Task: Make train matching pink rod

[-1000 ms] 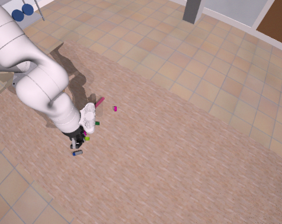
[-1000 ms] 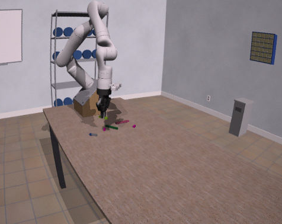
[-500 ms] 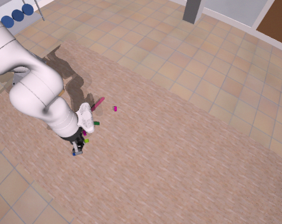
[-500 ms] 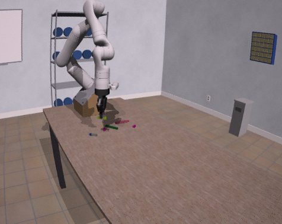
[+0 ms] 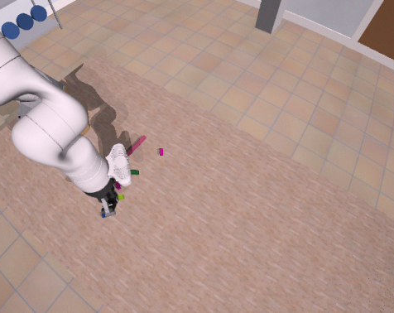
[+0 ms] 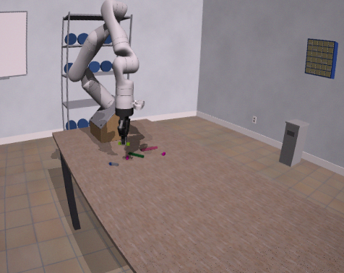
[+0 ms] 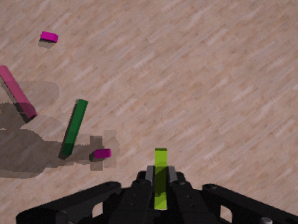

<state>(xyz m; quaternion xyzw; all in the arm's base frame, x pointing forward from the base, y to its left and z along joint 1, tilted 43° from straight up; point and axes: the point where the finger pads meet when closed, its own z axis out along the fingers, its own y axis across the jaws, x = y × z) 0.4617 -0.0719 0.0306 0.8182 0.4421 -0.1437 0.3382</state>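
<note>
The grey rod lies 2 cm behind my hand, 4 cm to the right of it and 12 cm below it. Also, from my hand: green rod (8 cm behind, 9 cm to the left, 12 cm below); then lime rod (2 cm below); then blue rod (3 cm behind, 6 cm to the right, 12 cm below).
</note>
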